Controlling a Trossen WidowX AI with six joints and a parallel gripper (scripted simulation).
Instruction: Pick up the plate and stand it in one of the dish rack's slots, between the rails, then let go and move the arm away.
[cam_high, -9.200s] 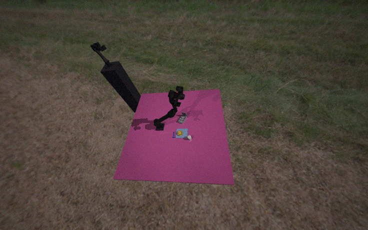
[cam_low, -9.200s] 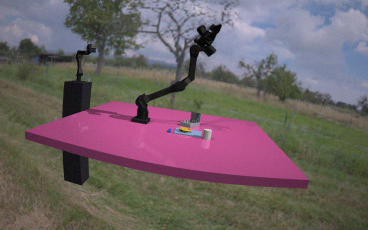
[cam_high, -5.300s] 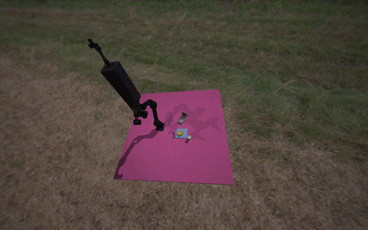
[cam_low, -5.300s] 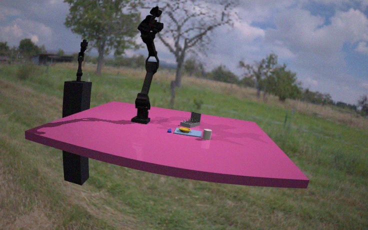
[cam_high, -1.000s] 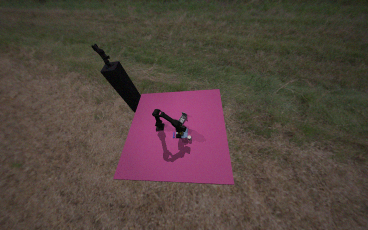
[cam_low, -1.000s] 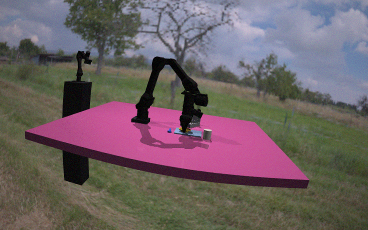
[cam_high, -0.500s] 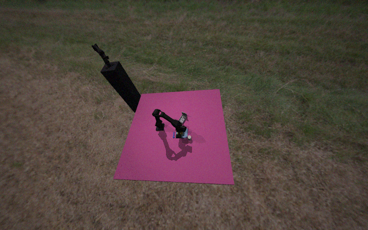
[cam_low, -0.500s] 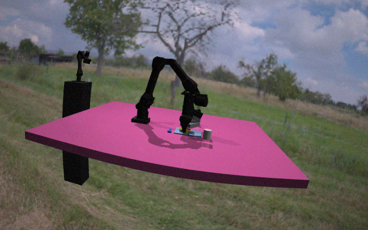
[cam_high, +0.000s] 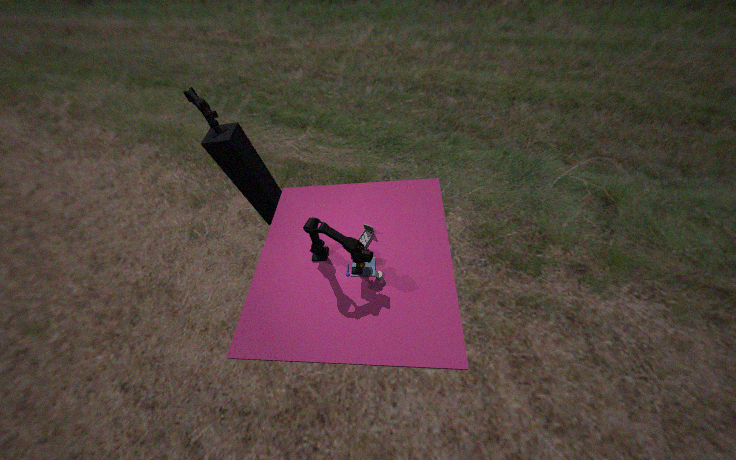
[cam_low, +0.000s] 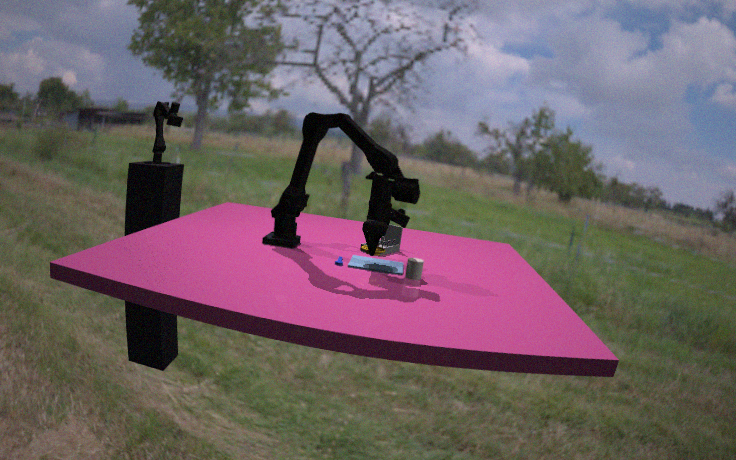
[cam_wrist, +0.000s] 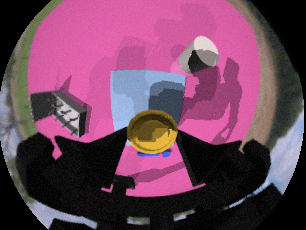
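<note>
The light blue mat lies 30 mm below my gripper tip, 20 mm ahead of it and 10 mm to the left of it. The rest, counted from my gripper tip: cream cylinder cup (120 mm ahead, 70 mm to the right, 10 mm below); blue spoon (90 mm behind, 30 mm below, 20 mm to the right); yellow plate (10 mm above).
</note>
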